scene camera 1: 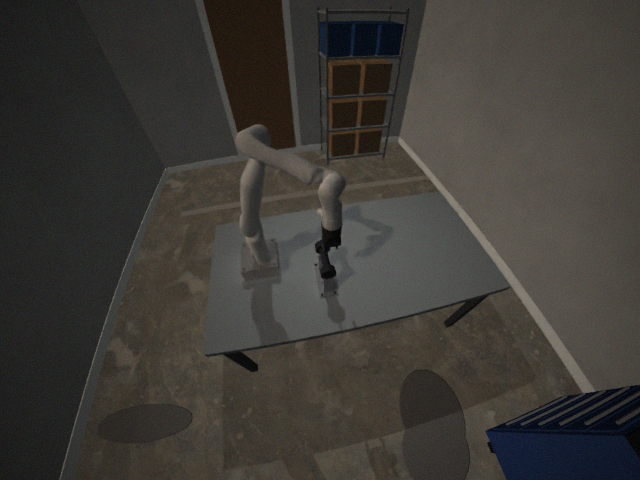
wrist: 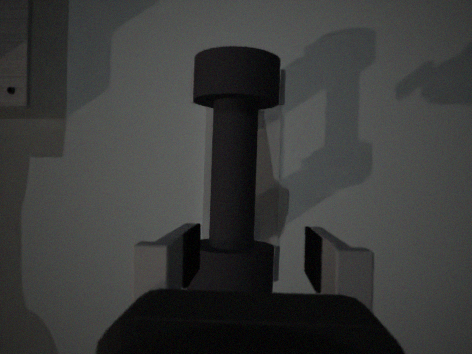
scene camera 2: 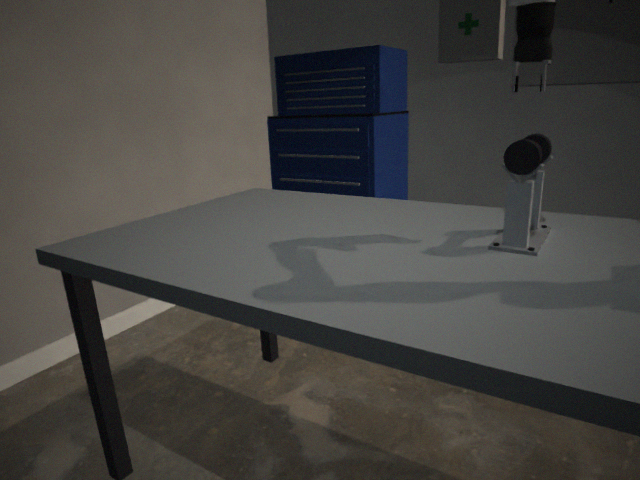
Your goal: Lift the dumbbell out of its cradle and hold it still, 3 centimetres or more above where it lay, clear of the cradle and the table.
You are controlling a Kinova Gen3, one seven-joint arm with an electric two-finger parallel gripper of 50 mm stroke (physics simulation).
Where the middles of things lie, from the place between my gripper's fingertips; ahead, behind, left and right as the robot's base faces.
I see my gripper 130 mm above the black dumbbell (scene camera 2: 522,157), 40 mm to the right of it and 10 mm past it. Also, from my hand: grey cradle (wrist: 269,120) (240 mm below, 40 mm to the left, 10 mm behind).
